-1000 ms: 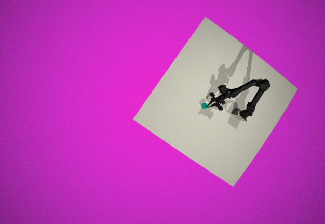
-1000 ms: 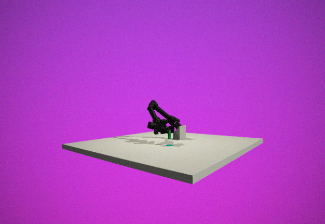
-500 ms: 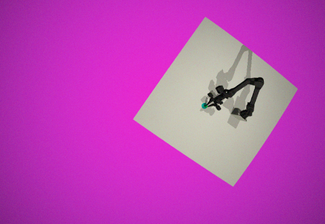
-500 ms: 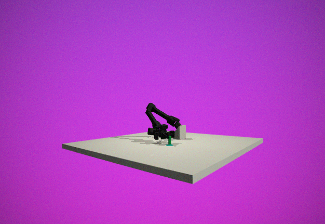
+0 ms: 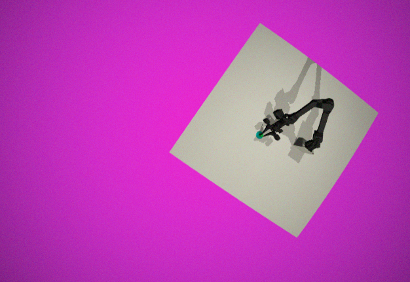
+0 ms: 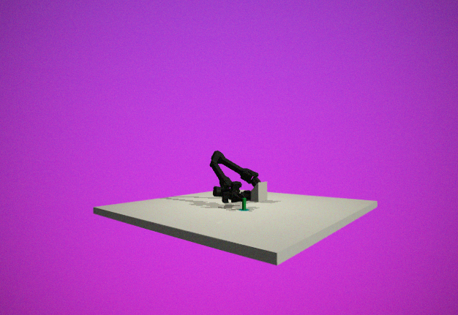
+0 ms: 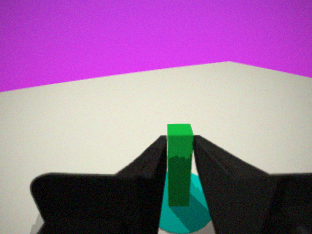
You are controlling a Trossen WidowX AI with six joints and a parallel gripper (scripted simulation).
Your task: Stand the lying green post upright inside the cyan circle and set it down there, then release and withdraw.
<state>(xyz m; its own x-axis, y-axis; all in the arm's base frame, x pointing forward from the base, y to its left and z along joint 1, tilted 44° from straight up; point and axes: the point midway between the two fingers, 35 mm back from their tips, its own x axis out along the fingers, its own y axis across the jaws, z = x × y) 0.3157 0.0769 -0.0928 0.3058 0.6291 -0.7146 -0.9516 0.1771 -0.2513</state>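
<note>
The green post is 2 cm below my gripper tip. From my gripper tip the other things lie so: cyan circle (6 cm below).
</note>
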